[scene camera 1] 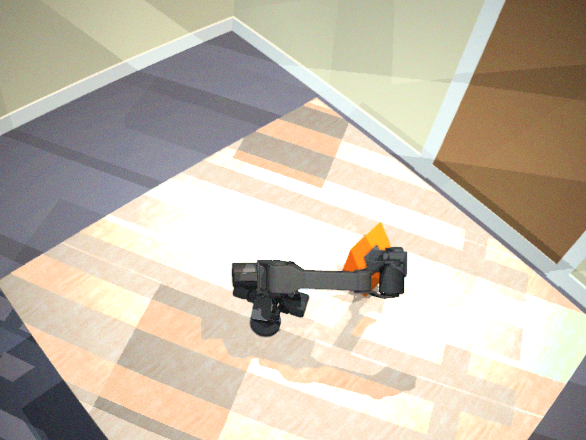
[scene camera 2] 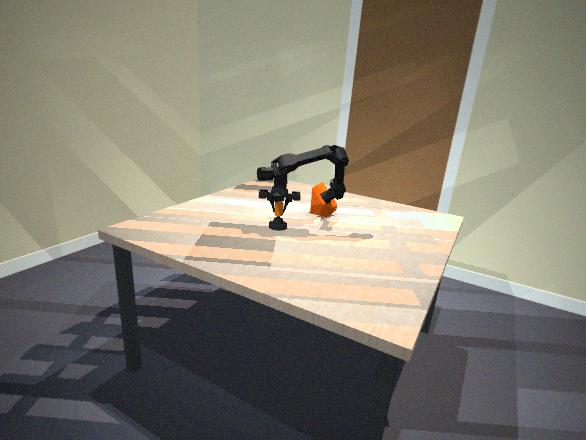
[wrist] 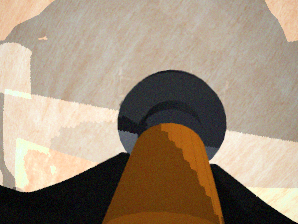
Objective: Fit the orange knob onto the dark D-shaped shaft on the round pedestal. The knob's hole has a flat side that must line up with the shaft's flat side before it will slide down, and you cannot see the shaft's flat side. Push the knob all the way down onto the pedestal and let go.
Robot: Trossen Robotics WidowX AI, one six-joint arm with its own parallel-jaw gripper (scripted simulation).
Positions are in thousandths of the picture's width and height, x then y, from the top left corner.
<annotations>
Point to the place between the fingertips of the gripper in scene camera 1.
456,708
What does the gripper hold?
An orange knob.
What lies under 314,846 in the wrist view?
The gripper.
</annotations>
